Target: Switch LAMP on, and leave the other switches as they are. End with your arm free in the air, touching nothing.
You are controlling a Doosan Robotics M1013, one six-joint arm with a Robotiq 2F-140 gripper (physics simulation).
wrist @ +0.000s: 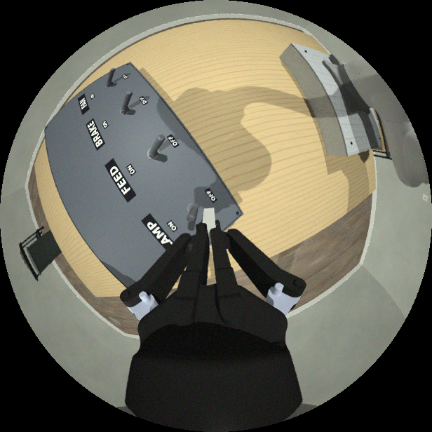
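The dark grey switch panel (82,165) lies at the left of the wrist view. The LAMP lever (192,213) stands between its OFF label (210,195) and ON label (171,226), in shadow. Which way it leans is hard to tell. The LAMP nameplate (157,234) is partly hidden by my gripper. My gripper (209,215) is shut and empty, its pale fingertips close to the right of the LAMP lever. Contact between them cannot be made out. The FEED lever (158,146), BRAKE lever (128,103) and FAN lever (111,78) lean toward their OFF labels.
The panel is on a light wooden table (300,200). A grey metal block (340,112) stands at the upper right, with a translucent grey shape (407,150) beside it. A dark framed object (41,253) shows beyond the table's edge at the left.
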